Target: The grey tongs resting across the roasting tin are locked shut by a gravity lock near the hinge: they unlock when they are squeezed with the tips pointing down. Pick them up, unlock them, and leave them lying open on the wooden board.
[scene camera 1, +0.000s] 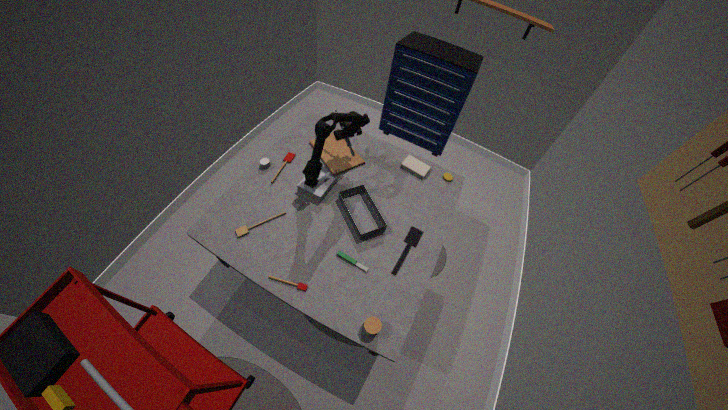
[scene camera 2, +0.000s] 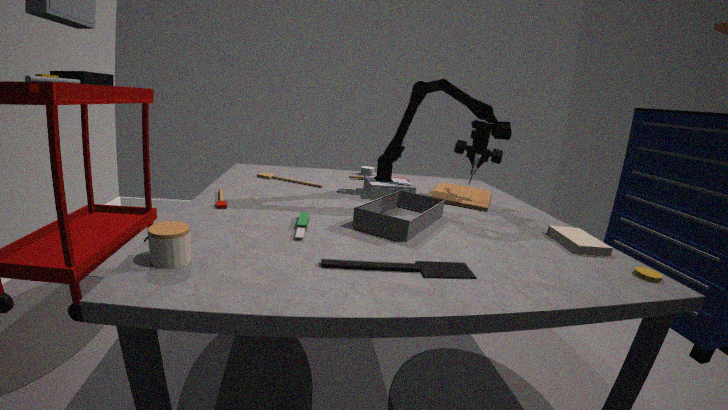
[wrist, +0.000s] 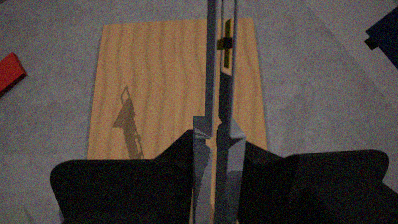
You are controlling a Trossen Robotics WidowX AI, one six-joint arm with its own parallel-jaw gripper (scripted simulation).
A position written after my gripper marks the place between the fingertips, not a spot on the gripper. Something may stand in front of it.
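Observation:
My gripper [scene camera 2: 475,167] [wrist: 205,136] is visible. A wooden board [scene camera 2: 458,195] [scene camera 1: 336,154] [wrist: 150,81] is visible too. Lidded jar [scene camera 2: 170,245]: visible; in the wrist view the jar is out of frame. Pale block [scene camera 2: 577,240]: visible; the block is out of frame in the wrist view. I also see a black spatula [scene camera 2: 459,270] and a roasting tin [scene camera 2: 401,215].

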